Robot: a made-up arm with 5 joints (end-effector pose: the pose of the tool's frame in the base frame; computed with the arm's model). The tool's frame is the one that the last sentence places. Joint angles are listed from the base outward.
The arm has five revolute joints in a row. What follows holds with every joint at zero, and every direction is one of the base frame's.
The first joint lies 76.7 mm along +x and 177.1 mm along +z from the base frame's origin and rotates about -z.
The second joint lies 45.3 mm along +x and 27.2 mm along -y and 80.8 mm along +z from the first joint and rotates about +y.
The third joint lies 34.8 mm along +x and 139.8 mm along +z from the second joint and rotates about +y.
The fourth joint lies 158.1 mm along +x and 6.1 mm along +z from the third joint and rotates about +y.
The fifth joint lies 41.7 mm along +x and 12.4 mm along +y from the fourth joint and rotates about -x.
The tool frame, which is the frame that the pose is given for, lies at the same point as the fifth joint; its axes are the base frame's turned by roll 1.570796, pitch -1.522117 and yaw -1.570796 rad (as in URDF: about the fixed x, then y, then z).
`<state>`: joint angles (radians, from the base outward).
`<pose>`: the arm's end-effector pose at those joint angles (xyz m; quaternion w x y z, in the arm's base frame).
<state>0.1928 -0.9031 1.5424 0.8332 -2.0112</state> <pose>0.1638 -0.0321 0.2409 0.4294 0.0395 -0.0292 -0.9018</pose>
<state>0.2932 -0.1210 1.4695 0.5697 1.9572</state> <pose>0.1582 -0.0401 0.2088 0.6808 0.1541 0.0783 0.7118</pose>
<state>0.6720 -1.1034 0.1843 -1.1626 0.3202</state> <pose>0.0728 -0.0158 0.5177 0.2476 0.4397 0.8619 -0.0503</pose>
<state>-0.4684 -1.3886 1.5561 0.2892 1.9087</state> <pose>0.1802 0.0358 0.2787 0.3357 -0.3389 -0.4058 0.7796</pose>
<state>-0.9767 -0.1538 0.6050 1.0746 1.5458</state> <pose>0.2038 0.1617 0.2963 0.3276 -0.0058 -0.0217 0.9445</pose>
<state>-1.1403 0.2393 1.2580 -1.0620 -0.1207</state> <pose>0.1602 0.1463 0.2107 0.7457 0.3275 -0.4265 0.3934</pose>
